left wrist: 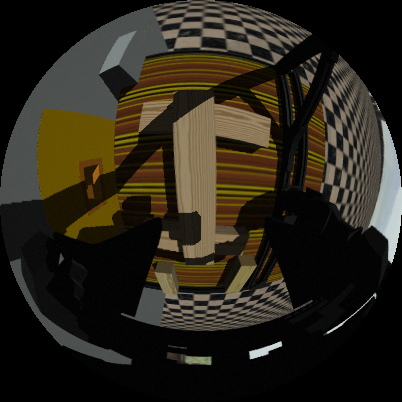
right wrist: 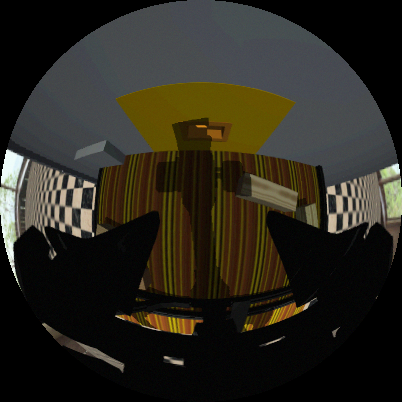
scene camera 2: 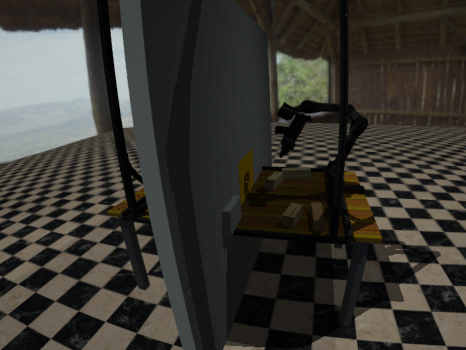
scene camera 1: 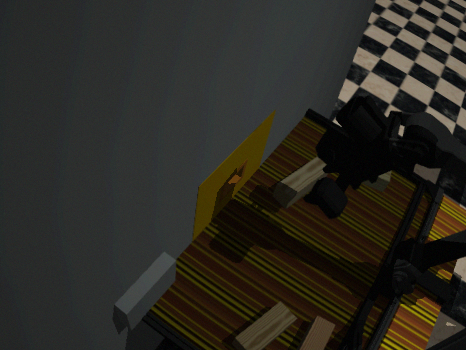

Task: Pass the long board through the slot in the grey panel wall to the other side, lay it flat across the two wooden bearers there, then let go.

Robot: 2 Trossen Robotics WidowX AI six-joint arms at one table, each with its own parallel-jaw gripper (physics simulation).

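Frame: origin at the left arm's base, x ahead, y left, z up, level; millimetres.
Where they show: left gripper, between the fingertips: [left wrist: 214, 222]; right gripper, between the fingertips: [right wrist: 214, 216] [scene camera 2: 280, 155] [scene camera 1: 314, 184]; left arm's base, origin of its link: [left wrist: 291, 197]; right arm's base, origin of its link: [right wrist: 213, 311] [scene camera 1: 390, 286].
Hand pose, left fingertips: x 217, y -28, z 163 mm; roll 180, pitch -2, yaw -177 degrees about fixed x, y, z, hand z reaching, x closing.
Observation:
Each offset is from my left fingertips to the top centre of the thing.
The long board @[17 mm ahead, 8 mm left, 112 mm down] [left wrist: 195, 165] lies flat across two wooden bearers, one @[4 mm ahead, 119 mm right, 144 mm down] [left wrist: 242, 127] near its upper end and one @[19 mm ahead, 138 mm left, 144 mm down] [left wrist: 167, 243] near its lower end in the left wrist view. My left gripper [left wrist: 214, 222] is open, above the board and apart from it, with nothing between the fingers. The grey panel wall [scene camera 1: 125, 125] [scene camera 2: 225, 100] [left wrist: 80, 75] [right wrist: 200, 40] carries a yellow plate [scene camera 1: 260, 140] [left wrist: 60, 145] [right wrist: 200, 102] around the slot. No board shows in the slot. My right gripper [scene camera 2: 284, 150] [right wrist: 214, 216] is open and empty, above the table on its own side of the wall.
Wooden blocks @[381 mm ahead, 145 mm left, 132 mm down] [scene camera 1: 300, 185] [scene camera 2: 292, 215] [right wrist: 272, 192] lie on the right arm's striped table. A grey block [scene camera 1: 147, 290] [scene camera 2: 231, 215] [left wrist: 117, 62] [right wrist: 97, 150] juts from the wall. Two short wooden pieces @[104 mm ahead, 313 mm left, 135 mm down] [left wrist: 166, 277] @[120 mm back, 290 mm left, 135 mm down] [left wrist: 241, 272] stand beyond the board's lower end in the left wrist view.

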